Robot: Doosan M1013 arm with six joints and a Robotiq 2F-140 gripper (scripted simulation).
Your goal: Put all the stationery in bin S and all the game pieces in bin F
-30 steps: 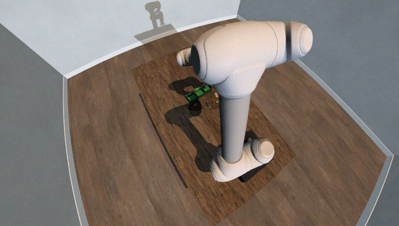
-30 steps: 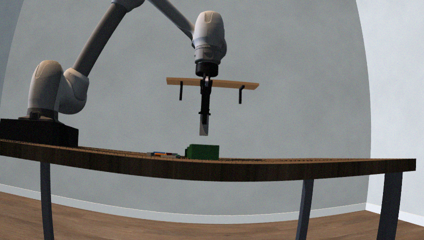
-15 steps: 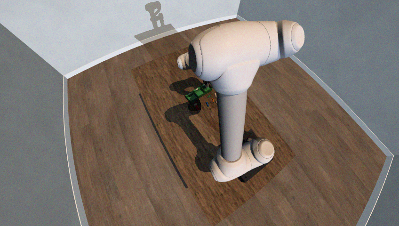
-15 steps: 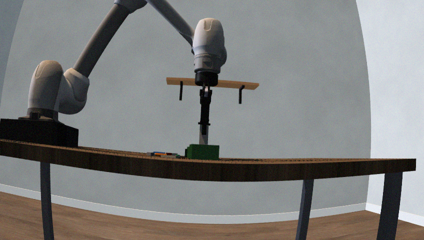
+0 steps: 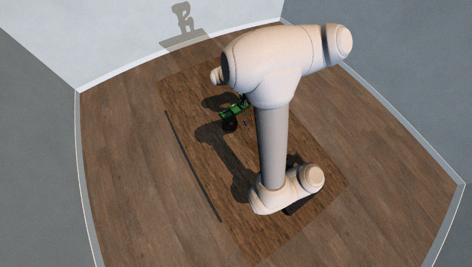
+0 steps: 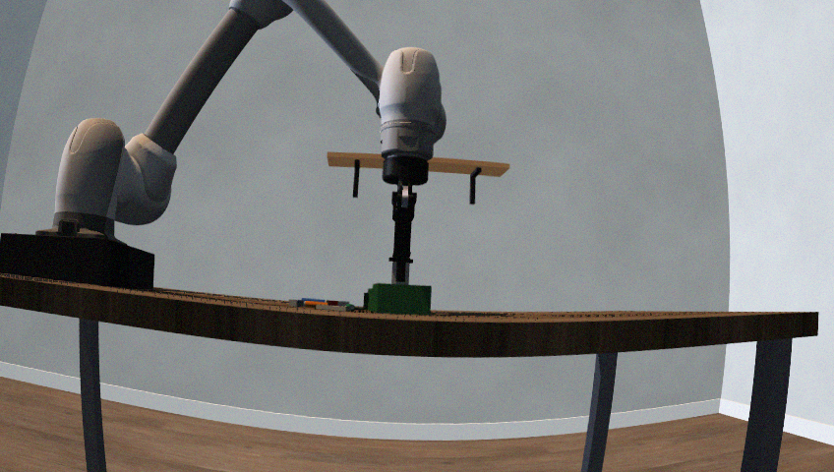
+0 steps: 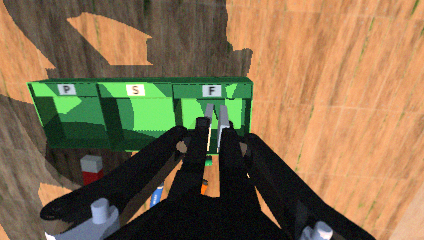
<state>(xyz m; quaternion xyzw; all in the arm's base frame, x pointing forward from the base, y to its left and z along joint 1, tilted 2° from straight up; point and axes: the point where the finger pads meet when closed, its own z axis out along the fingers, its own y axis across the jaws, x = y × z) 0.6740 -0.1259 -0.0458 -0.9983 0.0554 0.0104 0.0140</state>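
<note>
My hand is 90 mm to the right of the green bin and 30 mm above it. The rest, counted from my hand: white domino 110 mm behind, 40 mm to the right, 40 mm below; orange piece 140 mm behind, 50 mm below, 20 mm to the left; green cylinder 80 mm behind, 50 mm below, 30 mm to the left.
</note>
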